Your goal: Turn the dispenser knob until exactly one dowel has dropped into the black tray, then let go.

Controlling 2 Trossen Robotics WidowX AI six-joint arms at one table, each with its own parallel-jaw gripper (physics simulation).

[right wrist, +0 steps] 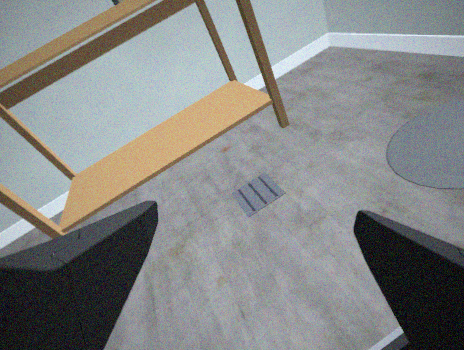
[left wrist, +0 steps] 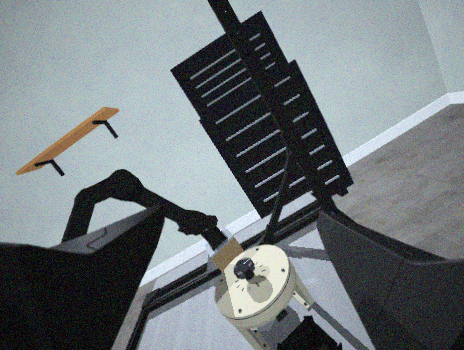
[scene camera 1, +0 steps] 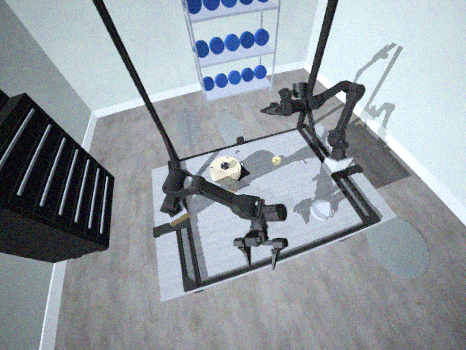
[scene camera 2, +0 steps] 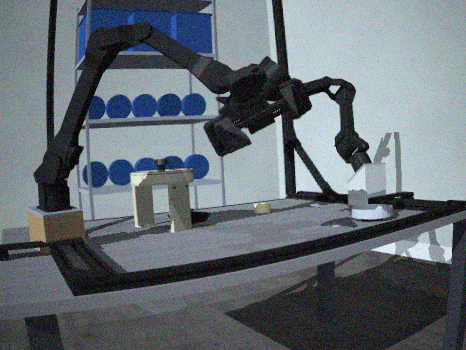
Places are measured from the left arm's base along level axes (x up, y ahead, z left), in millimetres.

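Where they show: left gripper, between the fingertips: (left wrist: 242, 216) (scene camera 1: 263, 111); right gripper, between the fingertips: (right wrist: 256, 215) (scene camera 1: 261, 268) (scene camera 2: 274, 128); left arm's base, origin of its link: (scene camera 1: 338, 157) (scene camera 2: 366, 171); right arm's base, origin of its link: (left wrist: 218, 240) (scene camera 1: 173, 209) (scene camera 2: 53, 208).
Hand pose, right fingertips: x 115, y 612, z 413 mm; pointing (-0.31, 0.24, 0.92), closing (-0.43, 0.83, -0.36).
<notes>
Each offset is from my right fingertips to the top centre of the thing.
The cream dispenser {dz -501, dx -69, dy +16 mm} (scene camera 1: 216, 175) (scene camera 2: 141, 177) (left wrist: 234, 307) stands on legs on the table, with a dark knob {dz -501, dx -41, dy +16 mm} (scene camera 1: 225, 165) (scene camera 2: 160, 163) (left wrist: 244, 268) upright on its round top. The black tray {dz -535, dx -192, dy -66 mm} (scene camera 1: 244, 173) (scene camera 2: 201, 217) (left wrist: 311, 336) lies beside its legs and is partly out of the left wrist view. No dowel can be made out in the tray. My left gripper (scene camera 1: 266, 110) (left wrist: 242, 216) is open and empty, raised beyond the table's back edge, away from the knob. My right gripper (scene camera 1: 261, 265) (right wrist: 256, 215) is open and empty, raised near the front edge, away from the dispenser.
A small yellow cylinder {dz -556, dx -191, dy -308 mm} (scene camera 1: 276, 160) (scene camera 2: 261, 207) lies right of the dispenser. A white round piece {dz -188, dx -184, dy -407 mm} (scene camera 1: 322, 210) (scene camera 2: 372, 212) lies farther right on the table. Black frame rails edge the table; dark posts rise at its back corners.
</notes>
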